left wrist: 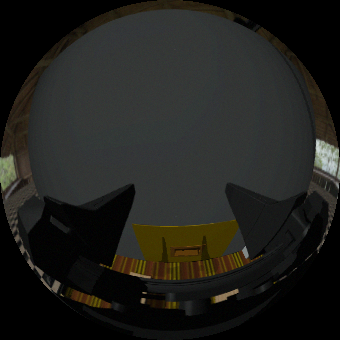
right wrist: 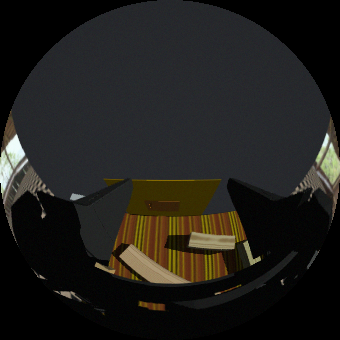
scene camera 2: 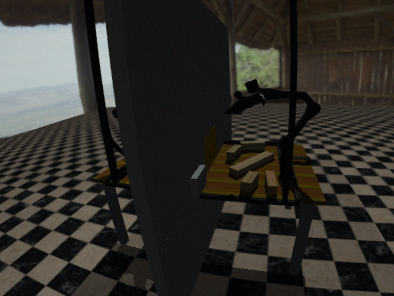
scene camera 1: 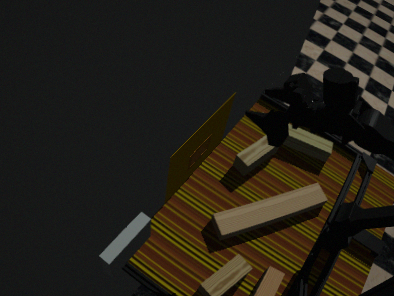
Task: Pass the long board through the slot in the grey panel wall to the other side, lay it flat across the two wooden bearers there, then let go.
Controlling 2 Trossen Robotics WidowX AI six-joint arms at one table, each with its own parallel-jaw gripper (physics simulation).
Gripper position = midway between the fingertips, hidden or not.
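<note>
Left gripper point(left wrist: 181, 188): open, holding nothing. Right gripper point(scene camera 1: 255, 101), also at point(right wrist: 181, 183): open, holding nothing. Grey panel wall point(scene camera 1: 108, 108), also at point(left wrist: 177, 105), point(right wrist: 179, 104) and point(scene camera 2: 171, 73).
</note>
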